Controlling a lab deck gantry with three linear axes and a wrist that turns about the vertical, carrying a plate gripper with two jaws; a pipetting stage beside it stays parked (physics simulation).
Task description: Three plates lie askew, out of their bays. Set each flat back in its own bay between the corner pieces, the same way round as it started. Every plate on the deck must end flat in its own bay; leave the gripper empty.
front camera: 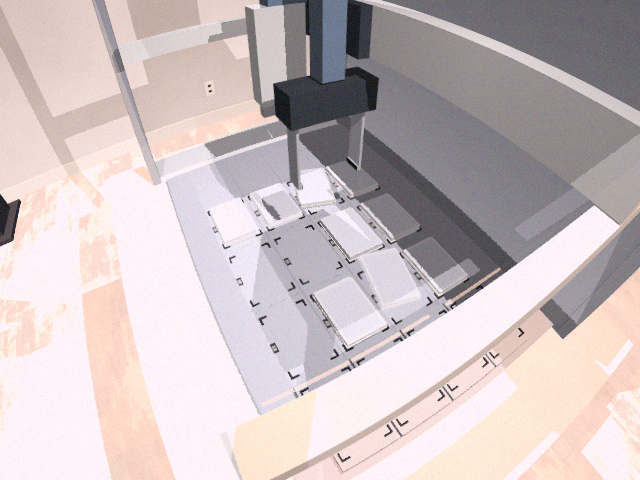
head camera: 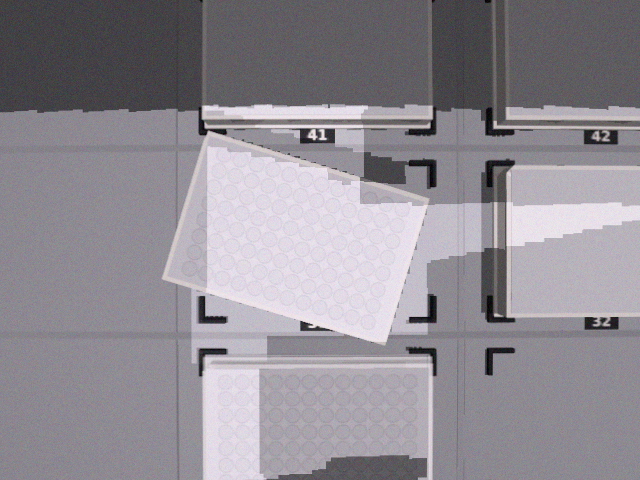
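Seen in the pictures: gripper, between the fingertips: (front camera: 326,174); robot's base, origin of its link: (front camera: 209,212).
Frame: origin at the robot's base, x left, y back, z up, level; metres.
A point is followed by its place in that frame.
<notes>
A plate with round wells (front camera: 316,189) {x 0.257, y -0.073, z 0.015 m} (head camera: 305,237) {x 0.259, y -0.058, z 0.016 m} lies turned askew over the bay whose label is partly hidden, below label 41 in the head view. One of its corners reaches near the plate above. A second askew plate (front camera: 391,276) {x 0.260, y -0.373, z 0.016 m} is turned and shifted near the front right, off its corner pieces; its far part lies close to the plate in bay 32 (front camera: 351,232) {x 0.255, y -0.234, z 0.014 m} (head camera: 573,279) {x 0.236, y -0.202, z 0.014 m}. A third askew plate cannot be made out. My gripper (front camera: 326,177) {x 0.212, y -0.194, z 0.160 m} is open and empty at the back of the deck, its jaws spread around the first askew plate's area. It does not show in the head view.
Plates stand square in bay 41 (front camera: 352,178) {x 0.359, y -0.078, z 0.014 m} (head camera: 316,56) {x 0.357, y -0.064, z 0.014 m}, in bay 42 (front camera: 391,217) {x 0.360, y -0.239, z 0.014 m} (head camera: 573,62) {x 0.354, y -0.203, z 0.014 m} and in the bay below the askew plate (front camera: 276,205) {x 0.149, y -0.076, z 0.014 m} (head camera: 336,413) {x 0.165, y -0.074, z 0.014 m}. More plates stand at left (front camera: 234,222) {x 0.042, y -0.079, z 0.014 m}, front right (front camera: 435,266) {x 0.357, y -0.400, z 0.015 m} and front (front camera: 349,310) {x 0.148, y -0.396, z 0.014 m}. A front wall (front camera: 413,330) {x 0.224, y -0.492, z 0.017 m} borders the deck.
</notes>
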